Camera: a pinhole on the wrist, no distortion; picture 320 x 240 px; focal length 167.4 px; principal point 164.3 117.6 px. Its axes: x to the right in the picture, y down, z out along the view. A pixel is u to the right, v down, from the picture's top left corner.
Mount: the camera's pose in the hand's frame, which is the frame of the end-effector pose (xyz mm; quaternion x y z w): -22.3 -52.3 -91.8 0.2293 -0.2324 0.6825 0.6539
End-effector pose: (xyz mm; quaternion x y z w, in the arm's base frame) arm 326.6 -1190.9 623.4 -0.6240 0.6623 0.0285 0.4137
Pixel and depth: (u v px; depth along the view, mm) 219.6 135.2 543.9
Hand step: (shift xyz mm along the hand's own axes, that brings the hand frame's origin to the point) -81.6 -248.8 446.0
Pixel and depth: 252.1 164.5 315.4
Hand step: -114.3 -120.2 256.9
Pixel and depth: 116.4 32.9 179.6
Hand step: 72.2 -200.2 19.4
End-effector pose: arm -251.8 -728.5 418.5 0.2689 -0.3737 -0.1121 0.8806
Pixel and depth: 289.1 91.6 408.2
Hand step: 32.7 -62.7 418.2
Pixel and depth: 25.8 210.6 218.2
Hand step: -134.3 -333.3 -33.6
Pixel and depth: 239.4 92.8 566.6
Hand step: 56.6 -199.1 512.3
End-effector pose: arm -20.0 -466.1 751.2 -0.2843 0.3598 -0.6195 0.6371
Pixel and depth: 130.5 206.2 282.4
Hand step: -166.8 -276.9 92.6
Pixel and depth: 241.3 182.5 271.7
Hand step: -130.0 -125.6 197.3
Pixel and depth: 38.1 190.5 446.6
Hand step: -199.2 -599.7 48.5
